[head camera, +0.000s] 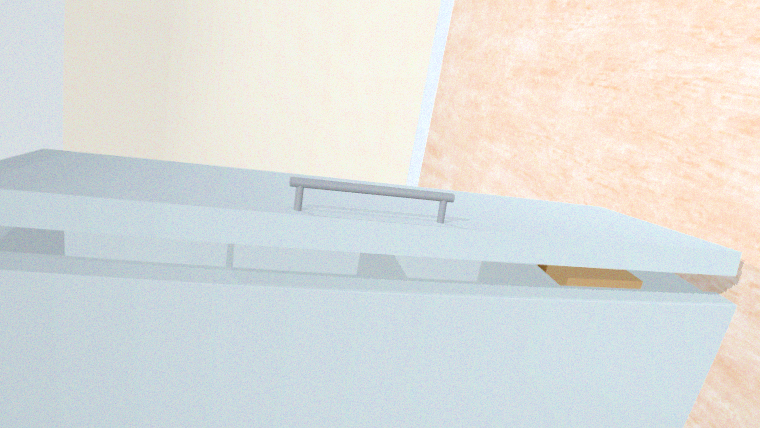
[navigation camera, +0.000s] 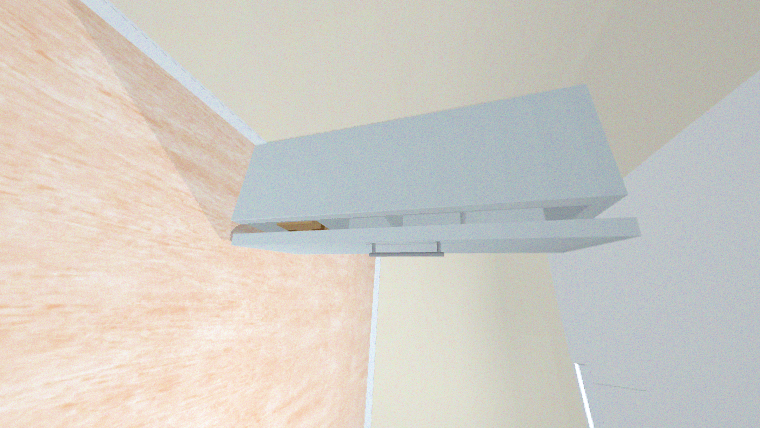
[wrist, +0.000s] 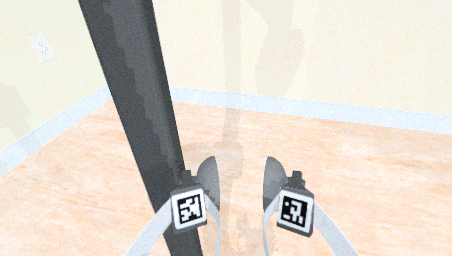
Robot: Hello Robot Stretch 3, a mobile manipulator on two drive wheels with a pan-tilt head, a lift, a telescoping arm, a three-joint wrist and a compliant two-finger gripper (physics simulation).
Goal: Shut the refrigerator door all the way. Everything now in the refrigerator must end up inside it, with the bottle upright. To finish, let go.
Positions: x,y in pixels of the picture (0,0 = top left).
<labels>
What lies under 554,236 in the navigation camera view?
A refrigerator door.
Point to a refrigerator door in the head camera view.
61,190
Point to a tan box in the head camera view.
564,275
</labels>
